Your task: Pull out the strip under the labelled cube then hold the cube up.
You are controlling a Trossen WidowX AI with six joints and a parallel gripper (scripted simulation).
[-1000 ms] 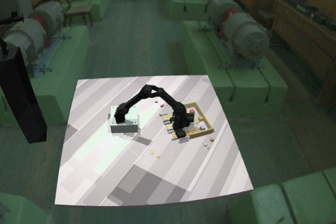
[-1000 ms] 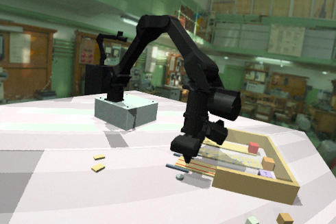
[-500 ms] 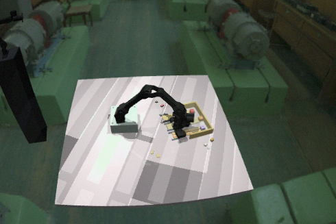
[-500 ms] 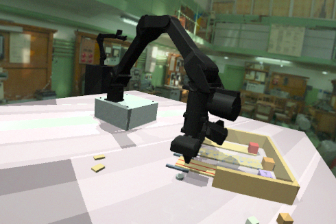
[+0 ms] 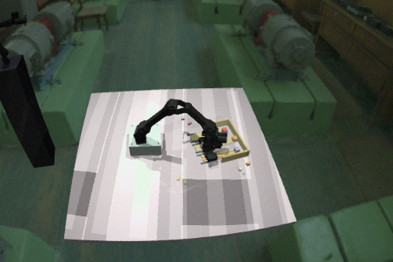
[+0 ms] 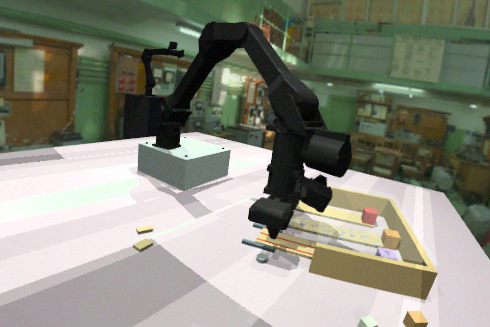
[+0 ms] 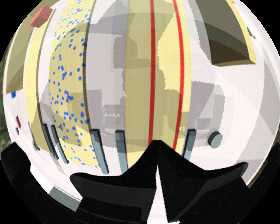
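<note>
My gripper tip is now 100 mm short of the red-lined strip. From my gripper tip the other things lie so: small disc 70 mm to the right; then cube 210 mm ahead, 20 mm above.
</note>
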